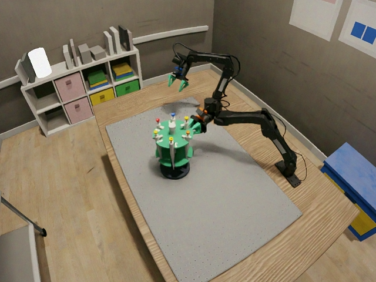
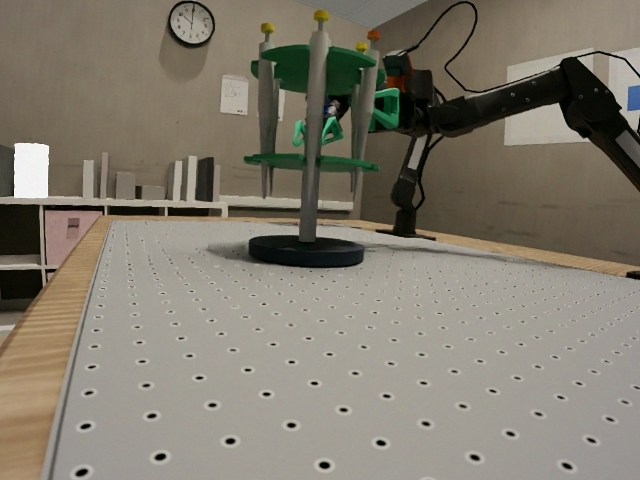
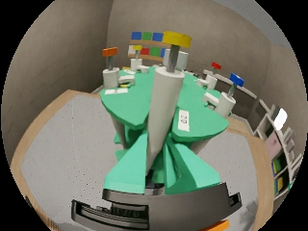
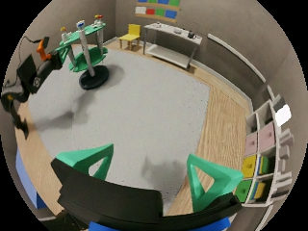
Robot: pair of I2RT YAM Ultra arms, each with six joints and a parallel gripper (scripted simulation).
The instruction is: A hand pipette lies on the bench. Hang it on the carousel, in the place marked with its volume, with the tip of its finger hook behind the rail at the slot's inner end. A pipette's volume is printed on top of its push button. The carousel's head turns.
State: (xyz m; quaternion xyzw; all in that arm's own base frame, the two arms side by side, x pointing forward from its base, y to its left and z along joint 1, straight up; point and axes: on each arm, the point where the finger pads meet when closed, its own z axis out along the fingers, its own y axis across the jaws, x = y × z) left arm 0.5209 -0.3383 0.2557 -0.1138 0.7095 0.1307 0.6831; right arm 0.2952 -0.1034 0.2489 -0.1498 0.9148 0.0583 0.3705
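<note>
Now: left hand 10 mm short of the hand pipette and 20 mm above it.
</note>
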